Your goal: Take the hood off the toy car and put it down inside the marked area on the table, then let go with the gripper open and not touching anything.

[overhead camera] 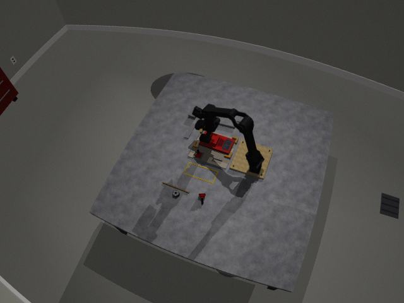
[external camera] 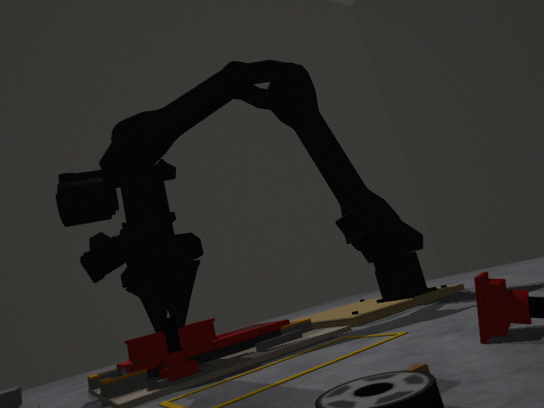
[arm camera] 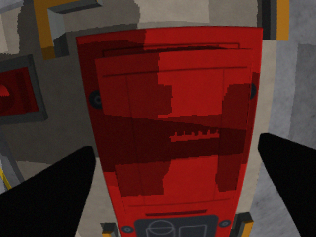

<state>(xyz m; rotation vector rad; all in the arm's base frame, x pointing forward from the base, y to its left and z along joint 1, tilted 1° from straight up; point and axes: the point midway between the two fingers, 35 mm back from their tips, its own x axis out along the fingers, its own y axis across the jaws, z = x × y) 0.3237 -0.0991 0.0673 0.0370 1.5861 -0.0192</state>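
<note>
The red hood lies 10 mm below my gripper tip. Round my gripper tip: wheel: 60 mm ahead, 410 mm to the left, 40 mm below; thin wooden rod: 80 mm ahead, 370 mm to the left, 50 mm below.
</note>
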